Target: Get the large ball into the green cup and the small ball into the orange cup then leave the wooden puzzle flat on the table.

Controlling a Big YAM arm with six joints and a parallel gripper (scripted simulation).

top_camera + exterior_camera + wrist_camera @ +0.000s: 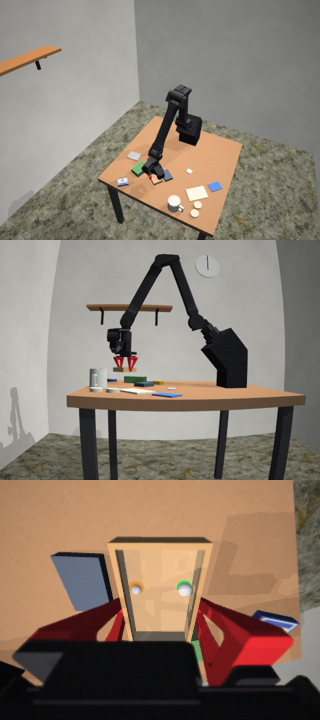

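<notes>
Now: hand 10 mm above the wooden puzzle. Round my hand: yellow block: 170 mm behind, 100 mm to the right, 70 mm below; then dark blue block: 100 mm behind, 40 mm to the left, 70 mm below; then green block: 40 mm behind, 160 mm to the right, 60 mm below.
</notes>
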